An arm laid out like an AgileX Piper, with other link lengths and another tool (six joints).
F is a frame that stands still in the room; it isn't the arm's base.
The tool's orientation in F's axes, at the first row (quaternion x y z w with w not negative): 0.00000, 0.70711, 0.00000, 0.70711
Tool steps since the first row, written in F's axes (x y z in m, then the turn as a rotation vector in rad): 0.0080, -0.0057, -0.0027, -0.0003, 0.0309, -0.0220; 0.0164, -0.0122, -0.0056, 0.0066, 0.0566, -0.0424; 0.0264, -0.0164, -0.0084, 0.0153, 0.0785, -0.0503; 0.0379, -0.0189, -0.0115, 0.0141, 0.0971, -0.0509
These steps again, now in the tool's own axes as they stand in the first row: 0.0027, -0.0057, 0.0080, 0.0220, 0.0309, -0.0003; 0.0056, -0.0122, 0.0164, 0.0424, 0.0566, 0.0066; 0.0084, -0.0164, 0.0264, 0.0503, 0.0785, 0.0153; 0.0115, -0.0189, 0.0379, 0.0509, 0.0971, 0.0141
